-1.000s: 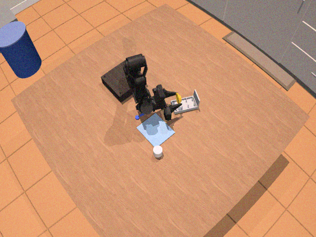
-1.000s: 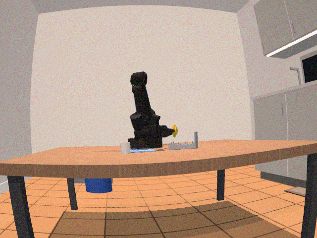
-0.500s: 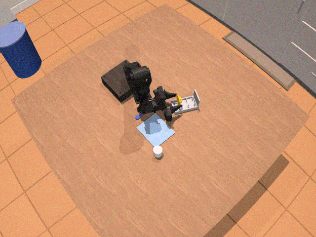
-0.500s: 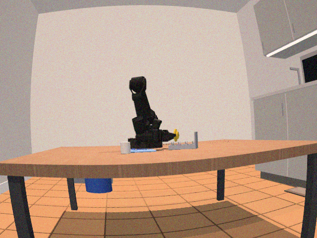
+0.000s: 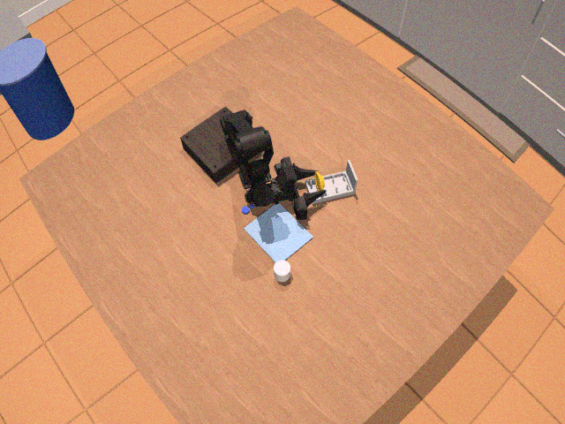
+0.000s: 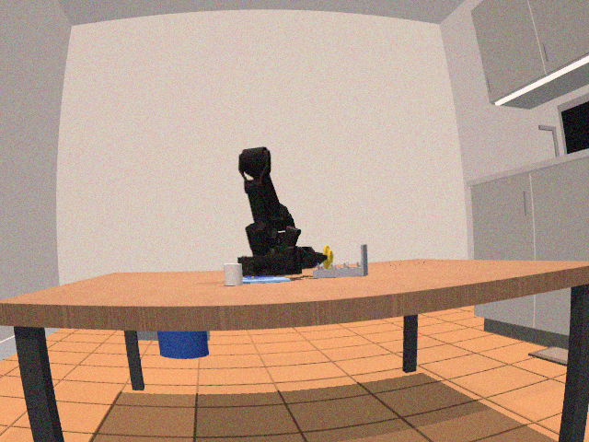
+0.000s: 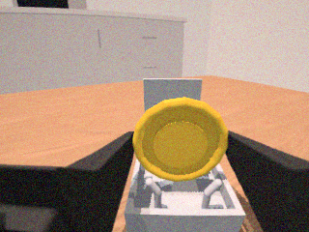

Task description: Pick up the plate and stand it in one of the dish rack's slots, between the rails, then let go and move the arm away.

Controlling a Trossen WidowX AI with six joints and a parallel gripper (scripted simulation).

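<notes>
My gripper tip is now 1 cm to the left of the yellow plate. Round my gripper tip: blue spoon (9 cm behind, 19 cm to the right, 5 cm below); then light blue mat (3 cm ahead, 19 cm to the right, 5 cm below); then grey dish rack (1 cm ahead, 2 cm to the left, 3 cm below).
</notes>
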